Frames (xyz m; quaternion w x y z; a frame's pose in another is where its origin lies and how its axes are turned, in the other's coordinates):
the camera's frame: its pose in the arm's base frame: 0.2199 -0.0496 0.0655 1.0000 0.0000 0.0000 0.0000
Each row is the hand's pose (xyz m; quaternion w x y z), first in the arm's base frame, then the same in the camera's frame.
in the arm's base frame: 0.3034 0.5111 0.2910 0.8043 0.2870 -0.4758 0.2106
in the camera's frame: 0.0835 0.5607 0.2255 0.8043 0.2870 -0.4758 0.2106
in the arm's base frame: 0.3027 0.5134 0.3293 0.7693 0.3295 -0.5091 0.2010
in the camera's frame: 0.0828 0.5630 0.2638 0.7693 0.3295 -0.5091 0.2010
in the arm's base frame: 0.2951 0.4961 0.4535 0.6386 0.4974 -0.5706 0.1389
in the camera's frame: 0.0752 0.5457 0.3880 0.6386 0.4974 -0.5706 0.1389
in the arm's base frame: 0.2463 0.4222 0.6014 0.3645 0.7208 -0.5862 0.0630
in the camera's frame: 0.0264 0.4718 0.5359 0.3645 0.7208 -0.5862 0.0630
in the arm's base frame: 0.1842 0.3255 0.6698 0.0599 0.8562 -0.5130 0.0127
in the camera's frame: -0.0357 0.3751 0.6043 0.0599 0.8562 -0.5130 0.0127
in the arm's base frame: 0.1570 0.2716 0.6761 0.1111 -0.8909 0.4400 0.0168
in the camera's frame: -0.0629 0.3212 0.6106 0.1111 -0.8909 0.4400 0.0168
